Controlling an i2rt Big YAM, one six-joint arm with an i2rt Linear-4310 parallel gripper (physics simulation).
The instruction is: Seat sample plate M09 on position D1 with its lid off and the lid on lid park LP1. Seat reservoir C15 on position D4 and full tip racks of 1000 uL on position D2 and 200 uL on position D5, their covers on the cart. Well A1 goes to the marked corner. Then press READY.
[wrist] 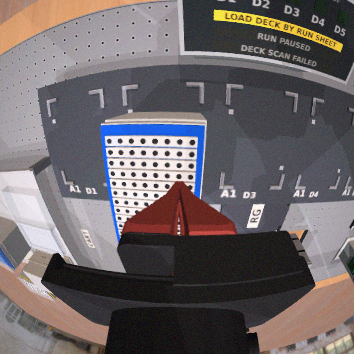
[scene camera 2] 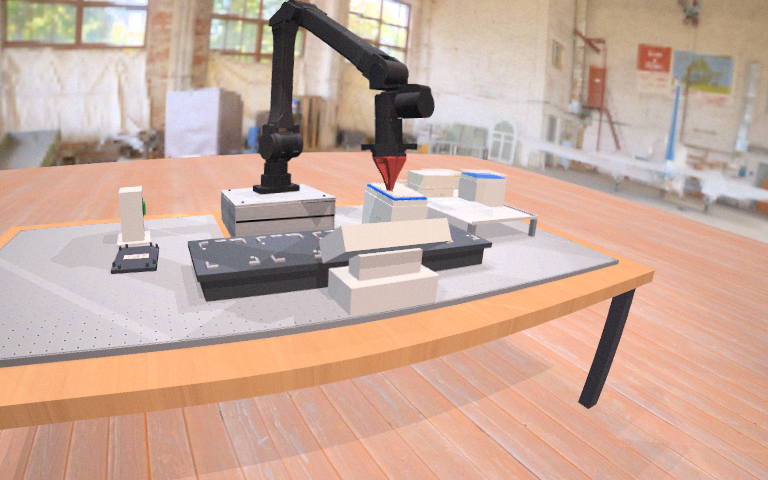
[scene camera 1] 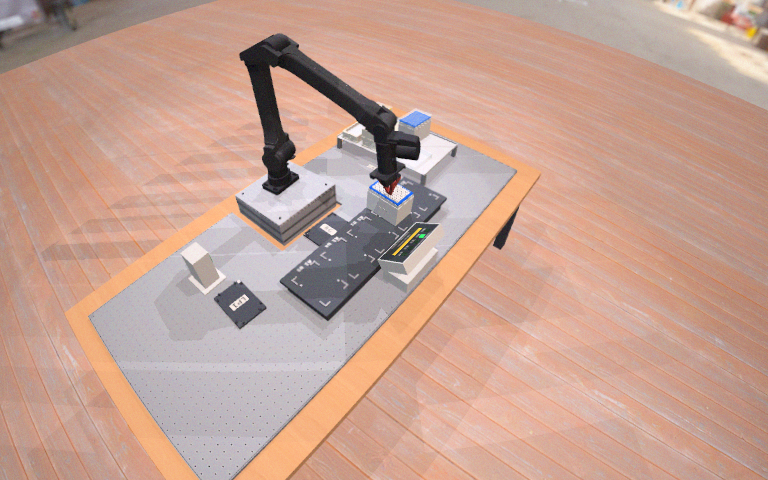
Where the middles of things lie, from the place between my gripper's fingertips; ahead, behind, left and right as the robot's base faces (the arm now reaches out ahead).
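I find my hand 100 mm above the cart shelf (scene camera 1: 439,147), 230 mm past it and 420 mm to the right of it. Going by their middles, the shelf is the nearest to my hand of the things named here. Then there is the white stand (scene camera 2: 130,198), which is 90 mm below my hand, 350 mm behind it and 530 mm to the right of it. The black pad (scene camera 2: 132,259) is 150 mm below my hand, 190 mm behind it and 530 mm to the right of it. Measured to their middles, the white stand is the farthest from my hand among these.
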